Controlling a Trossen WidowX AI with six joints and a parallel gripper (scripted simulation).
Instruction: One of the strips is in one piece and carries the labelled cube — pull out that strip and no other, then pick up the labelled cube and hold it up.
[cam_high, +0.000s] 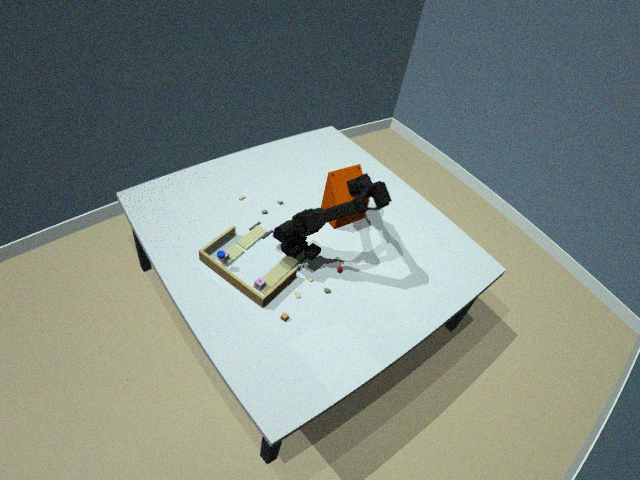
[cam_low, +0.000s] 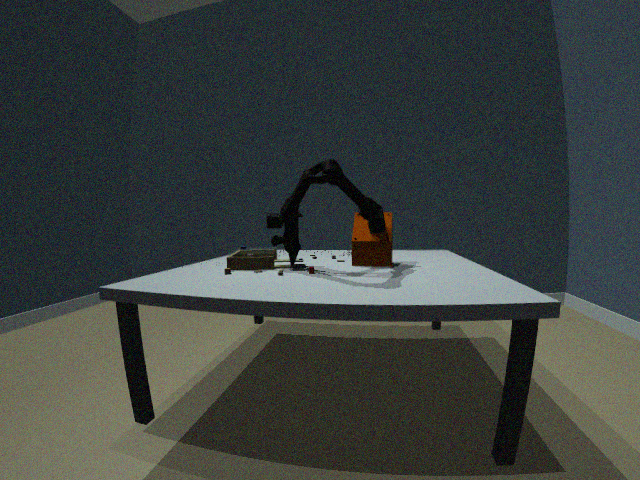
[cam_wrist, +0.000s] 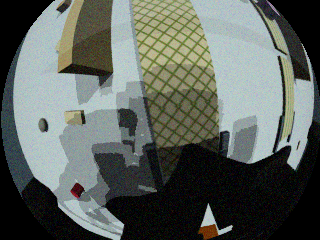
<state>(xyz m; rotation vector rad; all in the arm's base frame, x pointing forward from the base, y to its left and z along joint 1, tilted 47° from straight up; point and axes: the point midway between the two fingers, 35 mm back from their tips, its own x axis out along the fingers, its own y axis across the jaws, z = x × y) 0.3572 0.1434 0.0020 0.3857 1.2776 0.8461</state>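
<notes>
My gripper tip is now 9 cm short of the cross-hatched strip and 3 cm to the right of it. From my gripper tip the other things lie so: blue cube (27 cm ahead, 9 cm to the right, 6 cm above); small red piece (14 cm to the left, 12 cm behind).
</notes>
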